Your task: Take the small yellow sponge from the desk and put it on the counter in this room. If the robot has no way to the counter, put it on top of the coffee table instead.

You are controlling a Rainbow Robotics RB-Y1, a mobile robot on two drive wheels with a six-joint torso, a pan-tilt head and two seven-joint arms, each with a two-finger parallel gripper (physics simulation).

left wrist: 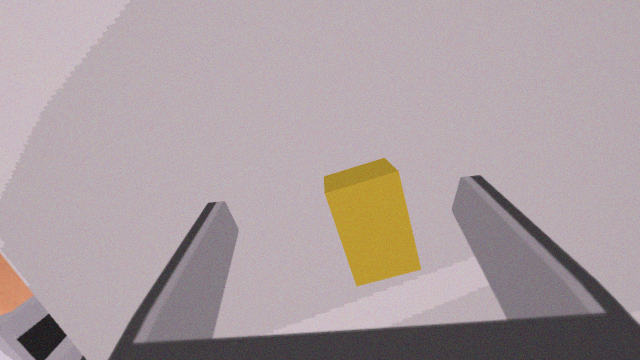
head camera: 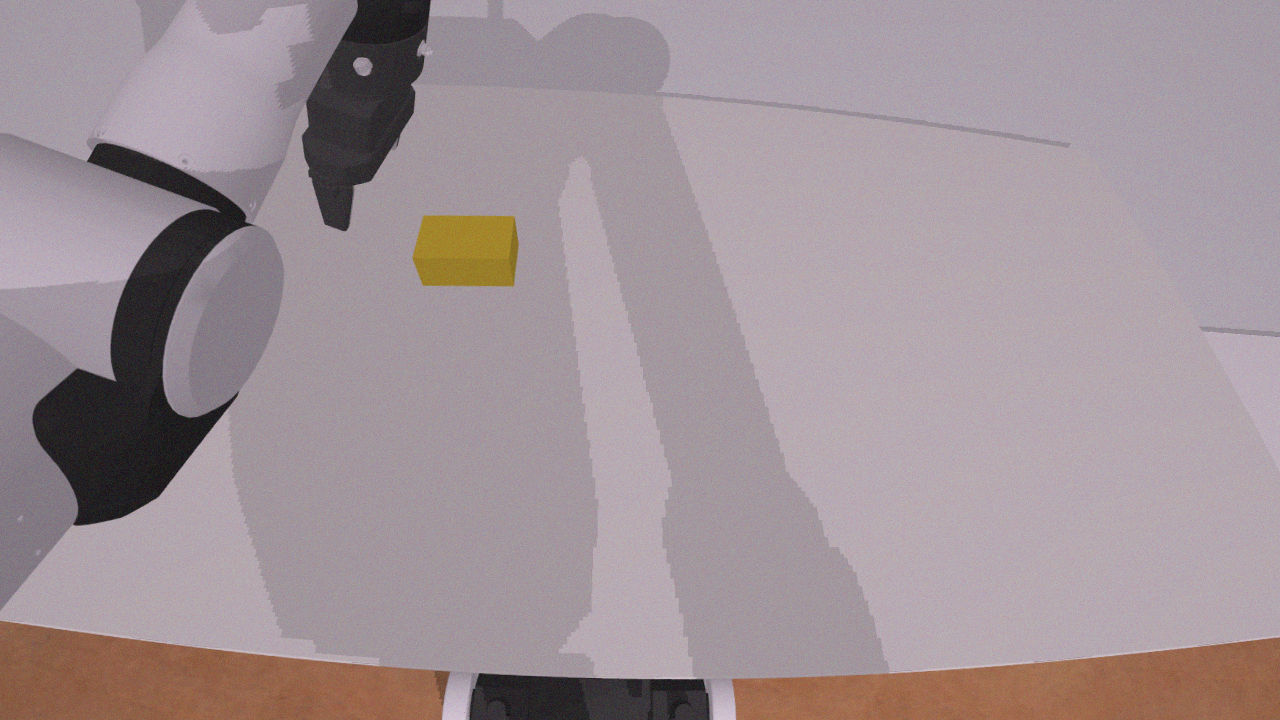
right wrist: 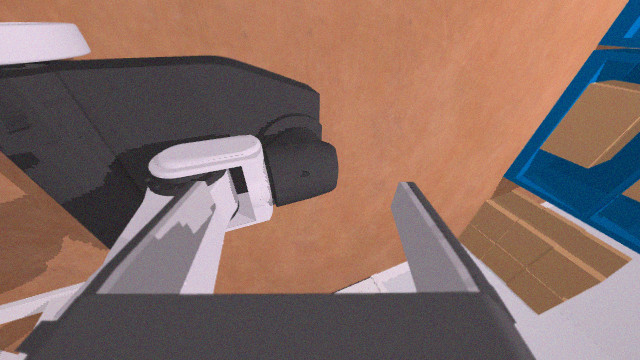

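Observation:
The small yellow sponge is a plain block lying on the light desk. My left gripper is open and empty. In the head camera it hangs above the desk, to the left of the sponge and a little farther back in the picture. In the left wrist view the sponge shows between the two fingers, lower down on the desk and apart from them. My right gripper is open and empty, over the floor beside the robot's base. The counter and the coffee table cannot be made out.
The desk's near edge runs along the bottom of the head camera, with brown floor and the robot's base beyond it. In the right wrist view, a blue shelf with brown boxes stands at the right.

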